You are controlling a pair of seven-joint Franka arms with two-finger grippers.
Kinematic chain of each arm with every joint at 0, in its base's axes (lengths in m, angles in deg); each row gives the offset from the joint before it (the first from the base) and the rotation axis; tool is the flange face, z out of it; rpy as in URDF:
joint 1: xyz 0 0 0.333 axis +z
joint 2: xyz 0 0 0 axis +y
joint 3: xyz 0 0 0.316 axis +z
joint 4: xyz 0.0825 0 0 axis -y
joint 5: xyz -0.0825 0 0.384 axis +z
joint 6: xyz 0 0 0 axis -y
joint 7: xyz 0.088 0 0 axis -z
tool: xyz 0 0 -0.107 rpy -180 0 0
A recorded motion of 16 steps. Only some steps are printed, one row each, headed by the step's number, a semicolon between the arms.
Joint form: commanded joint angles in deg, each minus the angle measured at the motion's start. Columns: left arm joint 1, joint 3, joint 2, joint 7, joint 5, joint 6, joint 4; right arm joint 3, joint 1, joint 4, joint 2, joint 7, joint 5, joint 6.
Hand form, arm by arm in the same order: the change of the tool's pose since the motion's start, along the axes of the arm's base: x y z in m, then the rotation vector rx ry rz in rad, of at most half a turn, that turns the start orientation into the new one. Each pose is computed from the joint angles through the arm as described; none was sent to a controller.
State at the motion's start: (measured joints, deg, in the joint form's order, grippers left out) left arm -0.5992 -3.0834 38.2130 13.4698 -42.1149 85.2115 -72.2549; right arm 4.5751 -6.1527 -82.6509 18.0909 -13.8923 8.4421 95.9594
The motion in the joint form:
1: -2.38 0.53 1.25 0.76 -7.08 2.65 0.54; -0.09 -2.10 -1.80 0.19 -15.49 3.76 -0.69
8: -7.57 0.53 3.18 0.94 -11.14 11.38 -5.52; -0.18 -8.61 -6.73 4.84 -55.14 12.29 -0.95
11: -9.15 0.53 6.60 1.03 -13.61 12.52 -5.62; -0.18 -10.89 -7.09 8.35 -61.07 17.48 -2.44
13: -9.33 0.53 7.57 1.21 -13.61 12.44 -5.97; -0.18 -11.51 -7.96 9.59 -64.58 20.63 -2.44
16: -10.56 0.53 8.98 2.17 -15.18 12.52 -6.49; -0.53 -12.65 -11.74 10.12 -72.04 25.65 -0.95
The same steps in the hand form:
1: 0.0067 -0.0313 -0.0016 -0.1045 -0.0200 0.0337; -0.0045 -0.0175 -0.0165 0.0912 -0.0128 0.2151
8: -0.0073 -0.0886 -0.0653 -0.1125 0.0247 0.0810; -0.0128 -0.0762 -0.1035 0.3567 -0.1020 0.7059
11: -0.0127 -0.1082 -0.1051 -0.1314 0.0796 0.0918; -0.0148 -0.0925 -0.1427 0.4906 -0.1238 0.7186
13: -0.0163 -0.1099 -0.1196 -0.1277 0.1009 0.0873; -0.0165 -0.0941 -0.1603 0.5570 -0.1553 0.7317
16: -0.0246 -0.1250 -0.1387 -0.1472 0.1270 0.0744; -0.0277 -0.1005 -0.1889 0.6442 -0.2316 0.7569

